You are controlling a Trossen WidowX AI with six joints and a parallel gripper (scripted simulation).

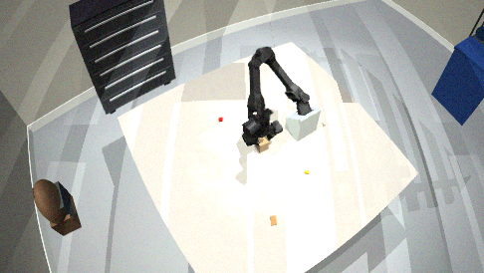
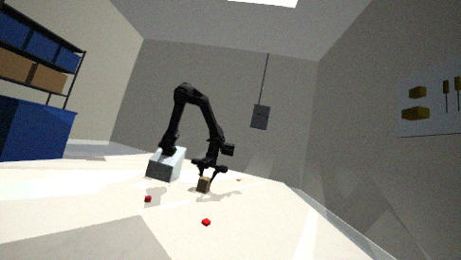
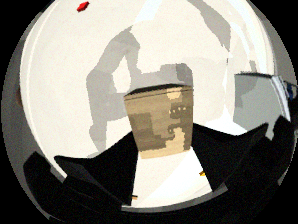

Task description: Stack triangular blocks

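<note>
Right now the tan triangular block is 1 cm to the left of my gripper tip and 1 cm above it. Also, from my gripper tip: small yellow piece 9 cm behind, 24 cm to the left, 4 cm below.
</note>
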